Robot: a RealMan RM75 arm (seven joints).
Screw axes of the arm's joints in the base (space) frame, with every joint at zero. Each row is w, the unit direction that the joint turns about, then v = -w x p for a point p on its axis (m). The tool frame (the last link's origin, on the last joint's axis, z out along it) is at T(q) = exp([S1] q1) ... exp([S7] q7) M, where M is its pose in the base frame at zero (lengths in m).
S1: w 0 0 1 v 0 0 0
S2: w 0 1 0 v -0.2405 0 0
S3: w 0 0 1 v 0 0 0
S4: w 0 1 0 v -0.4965 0 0
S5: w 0 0 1 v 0 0 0
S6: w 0 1 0 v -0.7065 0 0
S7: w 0 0 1 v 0 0 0
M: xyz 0 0 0.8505 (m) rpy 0 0 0 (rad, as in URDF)
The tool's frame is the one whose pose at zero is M.
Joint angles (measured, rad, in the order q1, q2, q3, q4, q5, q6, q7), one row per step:
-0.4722 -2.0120 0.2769 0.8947 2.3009 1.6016 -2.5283
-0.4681 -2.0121 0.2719 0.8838 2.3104 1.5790 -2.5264
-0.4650 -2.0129 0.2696 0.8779 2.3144 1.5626 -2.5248
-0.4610 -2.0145 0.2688 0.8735 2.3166 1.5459 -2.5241
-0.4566 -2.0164 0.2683 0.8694 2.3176 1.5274 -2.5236
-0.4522 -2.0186 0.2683 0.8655 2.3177 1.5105 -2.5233
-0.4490 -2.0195 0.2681 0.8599 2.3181 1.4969 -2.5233
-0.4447 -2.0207 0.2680 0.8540 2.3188 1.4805 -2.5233
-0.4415 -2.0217 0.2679 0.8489 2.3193 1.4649 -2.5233
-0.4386 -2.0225 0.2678 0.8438 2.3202 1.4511 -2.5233
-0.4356 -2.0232 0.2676 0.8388 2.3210 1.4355 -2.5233
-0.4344 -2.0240 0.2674 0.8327 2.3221 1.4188 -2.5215
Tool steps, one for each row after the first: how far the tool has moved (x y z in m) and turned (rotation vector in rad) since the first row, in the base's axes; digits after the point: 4 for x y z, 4 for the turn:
-0.0053 -0.0008 -0.0013 0.0078 0.0073 0.0223
-0.0086 -0.0012 -0.0020 0.0150 0.0126 0.0362
-0.0118 -0.0017 -0.0028 0.0227 0.0177 0.0501
-0.0151 -0.0022 -0.0035 0.0323 0.0230 0.0648
-0.0181 -0.0027 -0.0044 0.0408 0.0270 0.0783
-0.0206 -0.0032 -0.0053 0.0466 0.0291 0.0898
-0.0238 -0.0040 -0.0062 0.0536 0.0325 0.1040
-0.0265 -0.0044 -0.0069 0.0607 0.0361 0.1164
-0.0290 -0.0048 -0.0077 0.0664 0.0394 0.1278
-0.0318 -0.0052 -0.0082 0.0735 0.0436 0.1401
-0.0341 -0.0050 -0.0090 0.0805 0.0489 0.1502

